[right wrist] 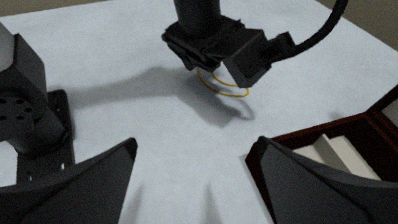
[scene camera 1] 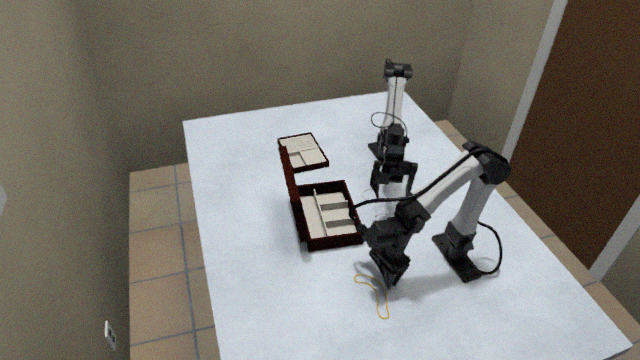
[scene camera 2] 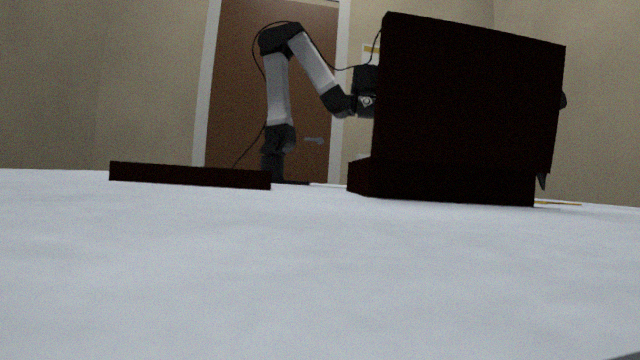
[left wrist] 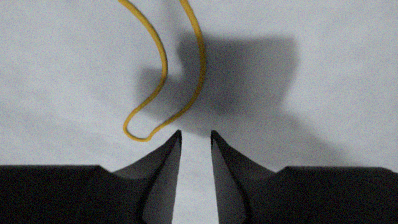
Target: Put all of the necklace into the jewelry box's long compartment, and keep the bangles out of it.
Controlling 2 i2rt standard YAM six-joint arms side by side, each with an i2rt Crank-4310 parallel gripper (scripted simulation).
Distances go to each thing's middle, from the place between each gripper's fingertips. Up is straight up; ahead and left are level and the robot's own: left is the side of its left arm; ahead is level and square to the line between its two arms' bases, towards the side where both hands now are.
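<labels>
Divided tray [scene camera 2: 118, 170]: 49 cm to the right of my right hand, 15 cm below it, 14 cm ahead of it. My right hand: 19 cm short of the jewelry box [scene camera 2: 452, 93], 12 cm to the left of it, 4 cm above it.
Divided tray: 71 cm to the right of my left hand [scene camera 1: 390, 286], 5 cm ahead of it, 3 cm below it. My left hand: 34 cm to the left of the jewelry box, 10 cm short of it, 8 cm below it.
</labels>
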